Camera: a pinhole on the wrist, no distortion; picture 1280 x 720 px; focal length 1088.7 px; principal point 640.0 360.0 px. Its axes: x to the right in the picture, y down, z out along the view. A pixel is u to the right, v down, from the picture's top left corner.
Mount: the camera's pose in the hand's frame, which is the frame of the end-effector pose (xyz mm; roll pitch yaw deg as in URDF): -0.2 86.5 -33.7 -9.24 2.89 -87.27
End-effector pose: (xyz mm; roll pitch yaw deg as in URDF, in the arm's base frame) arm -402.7 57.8 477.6 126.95 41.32 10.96
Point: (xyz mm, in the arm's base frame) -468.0 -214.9 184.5
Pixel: 1025.3 432.6
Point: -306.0 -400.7 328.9
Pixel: 347.0 435.3
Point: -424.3 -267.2 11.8
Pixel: 1031.4 636.7
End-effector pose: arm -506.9 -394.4 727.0 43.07 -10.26 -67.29
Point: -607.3 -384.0 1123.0
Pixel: 240.7 267.1
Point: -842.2 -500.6 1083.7
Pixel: 789.1 240.6
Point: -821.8 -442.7 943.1
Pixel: 1002.8 61.5
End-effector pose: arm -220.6 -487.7 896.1 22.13 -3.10 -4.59
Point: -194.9 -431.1 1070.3
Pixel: 388.9 388.3
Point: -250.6 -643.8 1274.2
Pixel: 807.2 180.3
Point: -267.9 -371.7 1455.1
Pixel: 73.8 149.1
